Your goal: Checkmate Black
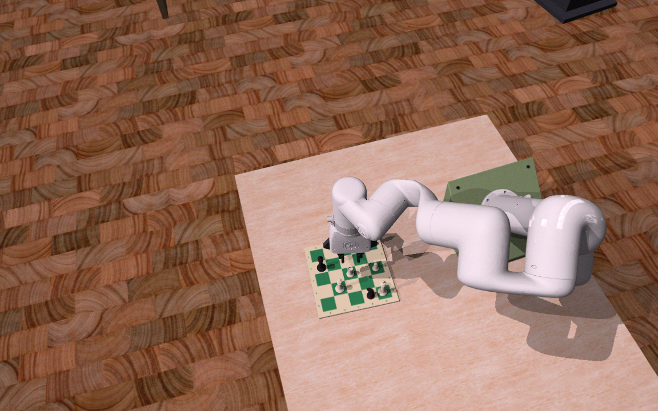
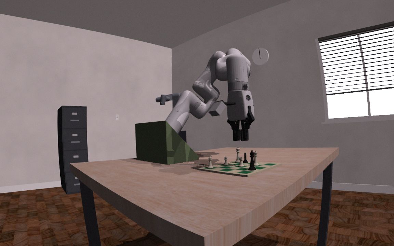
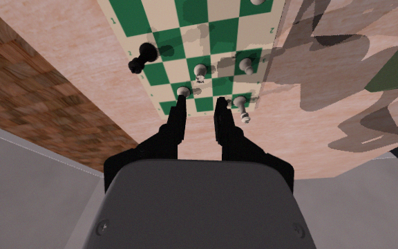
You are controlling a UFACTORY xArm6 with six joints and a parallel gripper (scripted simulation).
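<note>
Right now the chessboard is 110 mm below my hand. From my hand the other things lie so: tall white piece (90 mm to the left, 80 mm below, 50 mm behind).
</note>
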